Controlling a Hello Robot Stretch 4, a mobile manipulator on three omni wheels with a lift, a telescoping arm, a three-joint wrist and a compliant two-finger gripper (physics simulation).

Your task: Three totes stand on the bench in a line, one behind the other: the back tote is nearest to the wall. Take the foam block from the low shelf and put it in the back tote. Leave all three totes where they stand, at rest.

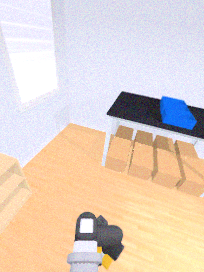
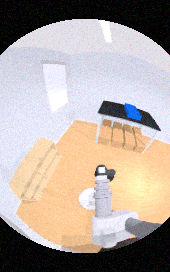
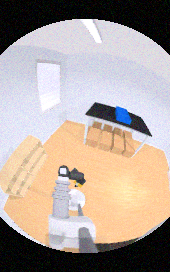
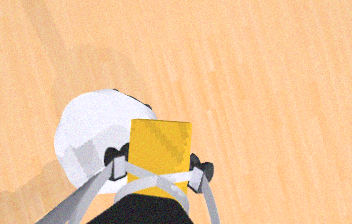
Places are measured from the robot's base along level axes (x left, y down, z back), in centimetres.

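Pixels of known places: gripper, fingertip midpoint: (image 4: pixel 160 160); robot's base, link origin: (image 2: pixel 90 197) (image 3: pixel 73 198) (image 4: pixel 116 137).
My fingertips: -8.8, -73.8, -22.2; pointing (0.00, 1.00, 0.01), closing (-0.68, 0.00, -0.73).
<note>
For each thing: its top centre in the pictures, then the offset to it from my fingertips, as dx, dy, dz. "pt": a spot on its surface instead. Level surfaces: height alone.
- yellow foam block, top centre: (image 4: pixel 158 167) (image 1: pixel 103 253) +0.2, -4.1, -0.2
- black-topped bench, surface height: dy -14.9
- low shelf, surface height: dy +15.5
- bright window, surface spot: (image 1: pixel 35 55) pt +83.6, -58.0, -168.6
My gripper (image 1: pixel 106 256) (image 3: pixel 77 184) (image 4: pixel 160 160) is shut on the yellow foam block (image 4: pixel 160 142), with one fingertip on each side of it. The block hangs above the floor and far from the bench. The black-topped bench (image 1: pixel 135 106) (image 2: pixel 112 107) (image 3: pixel 99 108) stands to the right, by the wall. Blue totes (image 1: pixel 176 114) (image 2: pixel 133 112) (image 3: pixel 123 115) stand on it and look like one blue shape; I cannot tell the three apart. The low shelf (image 1: pixel 7 162) (image 2: pixel 31 161) (image 3: pixel 21 155) stands at the left.
Several cardboard boxes (image 1: pixel 141 160) (image 2: pixel 117 135) (image 3: pixel 106 139) stand under the bench, between its white legs. A white rounded base part (image 2: pixel 86 198) (image 3: pixel 77 200) (image 4: pixel 85 130) shows below the arm. A bright window (image 1: pixel 35 55) (image 2: pixel 56 85) (image 3: pixel 49 85) is in the left wall.
</note>
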